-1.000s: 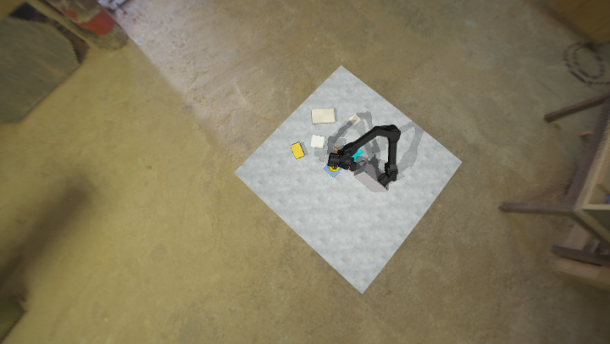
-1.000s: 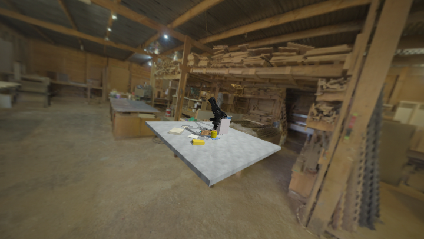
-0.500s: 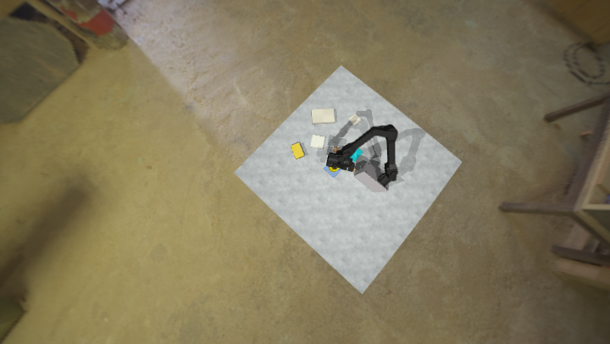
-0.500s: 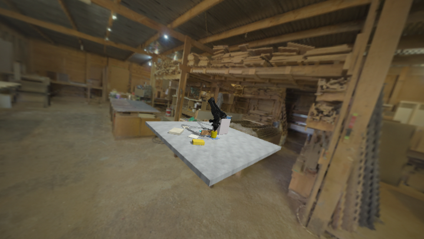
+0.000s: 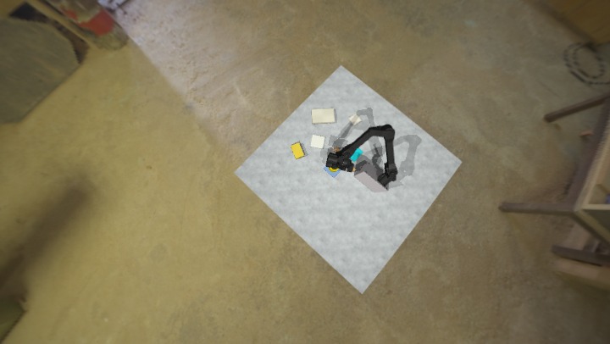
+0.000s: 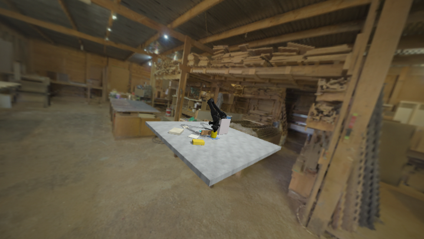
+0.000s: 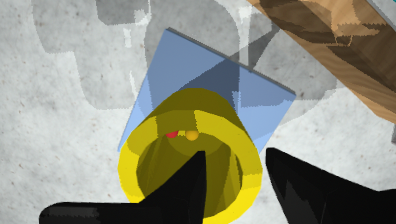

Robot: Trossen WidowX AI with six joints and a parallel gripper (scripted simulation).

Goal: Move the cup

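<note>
The yellow cup is 20 mm ahead of my gripper tip, 10 mm to the left of it and 20 mm below it. Also, from my gripper tip: blue pad: 20 mm ahead, 10 mm to the left, 60 mm below; then cyan pad: 10 mm behind, 190 mm to the right, 60 mm below; then wooden bar: 90 mm to the right, 40 mm below.
</note>
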